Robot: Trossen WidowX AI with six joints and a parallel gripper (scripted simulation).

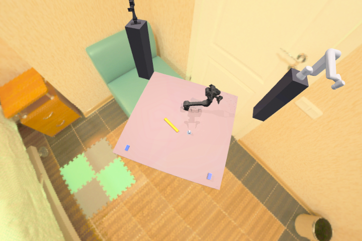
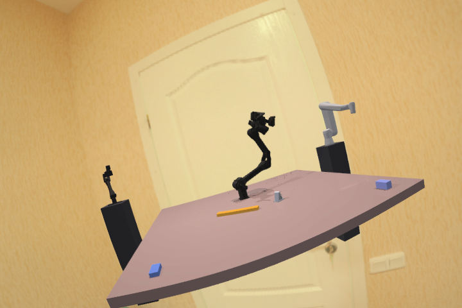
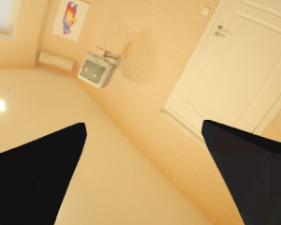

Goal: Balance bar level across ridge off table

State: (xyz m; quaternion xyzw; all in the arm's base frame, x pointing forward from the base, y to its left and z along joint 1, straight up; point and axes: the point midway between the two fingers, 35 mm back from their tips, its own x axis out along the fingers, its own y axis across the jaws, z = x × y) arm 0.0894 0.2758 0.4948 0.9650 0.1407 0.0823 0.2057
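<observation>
Now: gripper tip 17 cm short of the yellow bar, 39 cm to the left of it and 49 cm above it.
</observation>
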